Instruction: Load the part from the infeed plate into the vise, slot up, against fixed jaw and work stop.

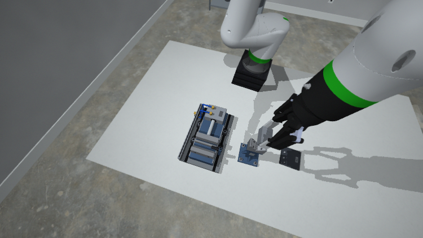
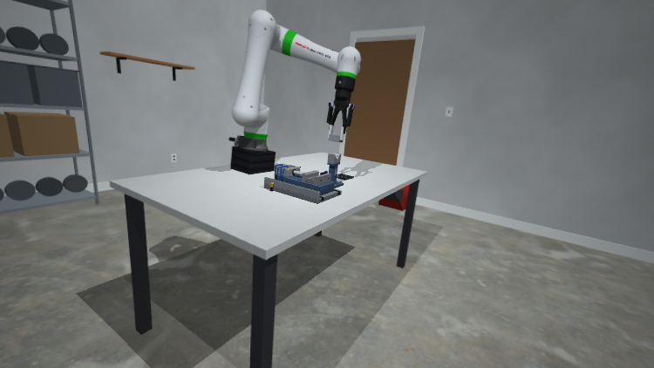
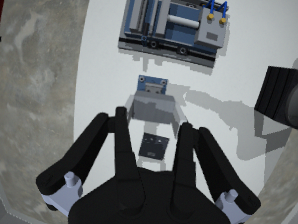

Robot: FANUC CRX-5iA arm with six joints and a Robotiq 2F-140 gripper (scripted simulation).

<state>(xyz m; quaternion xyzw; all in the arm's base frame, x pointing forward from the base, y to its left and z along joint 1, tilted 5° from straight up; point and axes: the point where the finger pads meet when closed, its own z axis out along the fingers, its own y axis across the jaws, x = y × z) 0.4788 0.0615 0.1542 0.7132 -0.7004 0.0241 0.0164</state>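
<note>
My gripper is now 3 cm above the part. From my hand the other things lie so: air cylinder rod 5 cm behind, 20 cm to the right, 18 cm below; vise 3 cm behind, 20 cm to the right, 22 cm below; air cylinder 12 cm behind, 20 cm to the right, 18 cm below.
</note>
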